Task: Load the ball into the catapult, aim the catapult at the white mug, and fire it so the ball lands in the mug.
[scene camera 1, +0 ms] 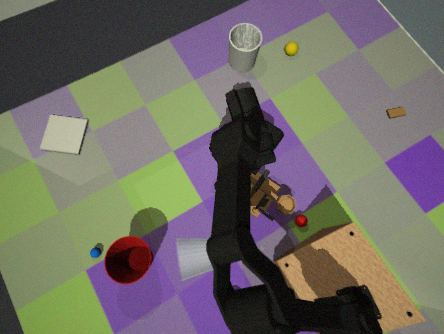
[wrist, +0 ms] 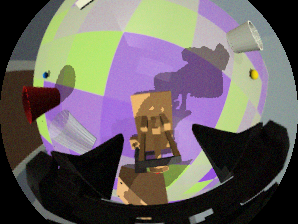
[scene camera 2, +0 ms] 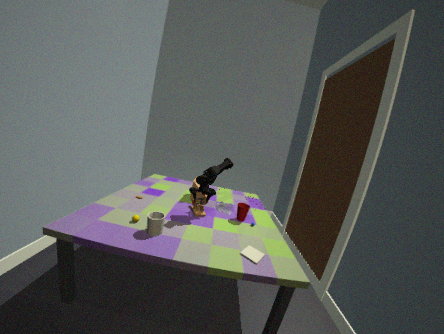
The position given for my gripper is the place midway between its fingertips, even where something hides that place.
Note:
My gripper (wrist: 158, 132) is open, holding nothing. I also see a white mug (scene camera 1: 244, 39), a pale cup (scene camera 1: 193, 259) and a white pad (scene camera 1: 63, 134).
The white mug shows as well in the wrist view (wrist: 242, 39). The pale cup also shows in the wrist view (wrist: 65, 128).

